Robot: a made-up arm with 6 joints. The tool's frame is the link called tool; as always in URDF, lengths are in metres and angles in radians.
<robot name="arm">
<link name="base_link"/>
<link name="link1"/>
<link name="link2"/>
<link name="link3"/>
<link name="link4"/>
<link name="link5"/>
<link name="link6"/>
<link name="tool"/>
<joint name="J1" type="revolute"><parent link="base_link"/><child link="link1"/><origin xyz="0.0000 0.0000 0.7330"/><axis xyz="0 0 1"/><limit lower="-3.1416" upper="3.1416" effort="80" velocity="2.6"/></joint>
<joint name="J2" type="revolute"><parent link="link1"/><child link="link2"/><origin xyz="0.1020 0.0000 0.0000"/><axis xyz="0 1 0"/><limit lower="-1.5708" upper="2.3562" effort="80" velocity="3.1"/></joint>
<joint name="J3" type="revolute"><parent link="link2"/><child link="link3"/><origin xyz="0.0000 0.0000 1.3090"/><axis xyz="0 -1 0"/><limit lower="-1.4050" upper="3.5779" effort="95" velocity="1.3"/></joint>
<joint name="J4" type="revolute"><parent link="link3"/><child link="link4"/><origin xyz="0.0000 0.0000 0.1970"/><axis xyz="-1 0 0"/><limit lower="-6.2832" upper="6.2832" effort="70" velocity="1"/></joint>
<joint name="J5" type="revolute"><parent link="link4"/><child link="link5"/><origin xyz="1.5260 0.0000 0.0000"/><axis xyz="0 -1 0"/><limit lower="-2.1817" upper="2.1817" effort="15" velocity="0.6"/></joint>
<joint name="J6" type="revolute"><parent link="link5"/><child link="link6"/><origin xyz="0.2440 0.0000 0.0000"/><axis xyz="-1 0 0"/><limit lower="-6.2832" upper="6.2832" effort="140" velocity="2.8"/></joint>
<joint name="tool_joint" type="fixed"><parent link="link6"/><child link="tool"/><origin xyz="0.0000 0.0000 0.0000"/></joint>
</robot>
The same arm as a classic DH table. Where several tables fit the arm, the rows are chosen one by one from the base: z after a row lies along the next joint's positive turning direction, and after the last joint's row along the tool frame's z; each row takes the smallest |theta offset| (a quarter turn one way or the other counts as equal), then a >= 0, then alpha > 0; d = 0 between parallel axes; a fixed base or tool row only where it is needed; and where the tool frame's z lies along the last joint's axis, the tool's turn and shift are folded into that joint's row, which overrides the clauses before.
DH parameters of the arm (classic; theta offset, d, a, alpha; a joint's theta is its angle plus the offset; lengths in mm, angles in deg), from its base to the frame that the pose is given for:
J1: 0 733 102 -90
J2: -90 0 1309 180
J3: 0 0 197 -90
J4: 0 -1526 0 90
J5: 0 0 0 -90
J6: 90 -244 0 90
tool (fixed): -90 0 0 0
Joint limits (deg, base to tool): -180..180 -90..135 -80.5..205 -360..360 -125..125 -360..360

